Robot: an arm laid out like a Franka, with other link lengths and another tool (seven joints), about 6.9 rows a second.
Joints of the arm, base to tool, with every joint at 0 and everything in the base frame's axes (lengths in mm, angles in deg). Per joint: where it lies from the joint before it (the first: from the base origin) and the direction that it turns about. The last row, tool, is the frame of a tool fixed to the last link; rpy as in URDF.
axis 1: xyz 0 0 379.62 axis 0 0 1
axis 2: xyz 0 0 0 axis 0 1 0
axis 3: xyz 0 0 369.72 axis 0 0 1
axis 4: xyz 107.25 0 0 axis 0 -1 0
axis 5: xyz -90.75 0 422.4 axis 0 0 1
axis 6: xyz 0 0 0 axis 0 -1 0
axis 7: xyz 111.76 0 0 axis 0 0 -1
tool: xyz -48 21 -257.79 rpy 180 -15.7 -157.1
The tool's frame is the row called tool.
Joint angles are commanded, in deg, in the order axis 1, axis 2, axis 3, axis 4, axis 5, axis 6, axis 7. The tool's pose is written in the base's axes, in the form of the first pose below.
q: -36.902, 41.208, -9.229, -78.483, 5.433, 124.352, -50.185
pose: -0.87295, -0.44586, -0.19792, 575.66; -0.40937, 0.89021, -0.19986, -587.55; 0.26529, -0.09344, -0.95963, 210.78; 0, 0, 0, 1
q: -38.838, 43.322, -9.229, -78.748, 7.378, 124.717, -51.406
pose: -0.88306, -0.41939, -0.21053, 553.59; -0.39331, 0.90617, -0.15544, -599.29; 0.25597, -0.05446, -0.96515, 178.43; 0, 0, 0, 1
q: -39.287, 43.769, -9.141, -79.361, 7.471, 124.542, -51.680
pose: -0.88103, -0.41639, -0.22454, 544.62; -0.39405, 0.90856, -0.13871, -598.53; 0.26176, -0.03373, -0.96454, 166.66; 0, 0, 0, 1
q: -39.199, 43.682, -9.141, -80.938, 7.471, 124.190, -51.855
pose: -0.87457, -0.41821, -0.24541, 535.73; -0.40165, 0.90834, -0.11658, -589.63; 0.27167, -0.00339, -0.96238, 154.56; 0, 0, 0, 1
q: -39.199, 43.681, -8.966, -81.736, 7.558, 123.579, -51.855
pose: -0.87075, -0.41793, -0.25908, 531.12; -0.40711, 0.90823, -0.09680, -582.01; 0.27576, 0.02118, -0.96099, 147.25; 0, 0, 0, 1
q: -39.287, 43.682, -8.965, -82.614, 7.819, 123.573, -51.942
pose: -0.87034, -0.41381, -0.26697, 525.61; -0.40709, 0.90963, -0.08278, -578.07; 0.27710, 0.03664, -0.96014, 140.24; 0, 0, 0, 1
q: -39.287, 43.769, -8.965, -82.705, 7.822, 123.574, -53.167
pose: -0.86109, -0.43290, -0.26668, 524.39; -0.42613, 0.90057, -0.08594, -578.43; 0.27737, 0.03964, -0.95995, 138.34; 0, 0, 0, 1
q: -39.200, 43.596, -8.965, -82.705, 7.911, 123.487, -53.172
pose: -0.86144, -0.43363, -0.26437, 525.78; -0.42676, 0.90026, -0.08606, -577.60; 0.27532, 0.03869, -0.96057, 140.55; 0, 0, 0, 1
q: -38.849, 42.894, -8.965, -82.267, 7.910, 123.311, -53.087
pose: -0.86258, -0.43896, -0.25154, 533.62; -0.42854, 0.89820, -0.09788, -577.57; 0.26890, 0.02337, -0.96288, 153.32; 0, 0, 0, 1
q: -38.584, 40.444, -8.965, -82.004, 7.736, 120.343, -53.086
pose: -0.85974, -0.44552, -0.24973, 535.73; -0.43692, 0.89477, -0.09212, -572.05; 0.26449, 0.02991, -0.96393, 185.60; 0, 0, 0, 1
